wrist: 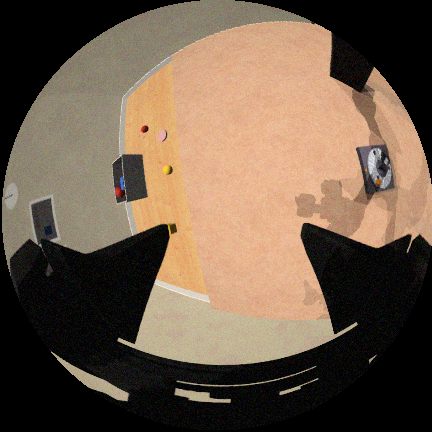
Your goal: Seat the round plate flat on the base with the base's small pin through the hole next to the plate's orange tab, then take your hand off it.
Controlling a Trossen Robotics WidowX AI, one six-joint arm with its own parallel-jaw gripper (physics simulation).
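Frame: origin at the arm's base, x ahead, y left, z up, level; millimetres.
Where they show: gripper, between the fingertips: (237,230).
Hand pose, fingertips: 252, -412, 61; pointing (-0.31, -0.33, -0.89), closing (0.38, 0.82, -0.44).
Observation:
Each offset is from my fingertips to the top centre of the thing, as dx, dy, dz. "pt": to the spot under its first point.
The round grey-white plate @(+39, +314, -296) (379,162) lies over the dark square base @(pt +82, +260, -311) (371,188) at the right of the wrist view. Its orange tab @(+69, +280, -283) (378,182) points toward the lower edge of the base. A small orange spot @(pt +35, +259, -311) (366,171) shows on the base, left of the plate. The pin and the hole are too small to make out, and whether the plate lies fully flat I cannot tell. My gripper (237,230) is open and empty, its fingers wide apart, well away from the plate and base, which lie beyond the right finger.
A wooden strip (150,150) at left holds a red ball (144,129), a pink disc (162,135), a yellow ball (167,170) and a yellow block (172,229). A dark box (135,177) stands at its edge. A black block (350,62) stands at upper right. Arm shadows fall near the base.

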